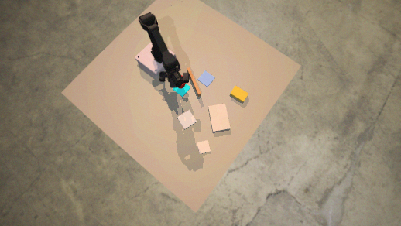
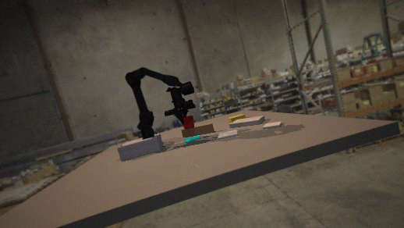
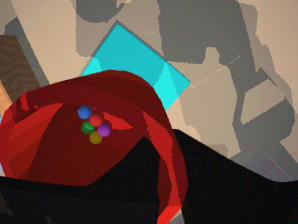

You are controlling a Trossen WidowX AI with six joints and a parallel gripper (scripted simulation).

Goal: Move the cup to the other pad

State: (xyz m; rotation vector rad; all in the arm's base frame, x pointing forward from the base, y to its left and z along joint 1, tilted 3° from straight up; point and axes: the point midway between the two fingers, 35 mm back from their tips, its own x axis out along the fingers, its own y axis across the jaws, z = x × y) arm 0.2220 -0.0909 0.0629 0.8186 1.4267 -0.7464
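Right now the cyan pad is 2 cm ahead of my gripper tip, 1 cm to the left of it and 11 cm below it. The rest, counted from my gripper tip: wooden bar 7 cm ahead, 10 cm to the left, 8 cm below; then light blue pad 13 cm ahead, 18 cm to the left, 11 cm below; then red cup 3 cm ahead, 2 cm to the left.
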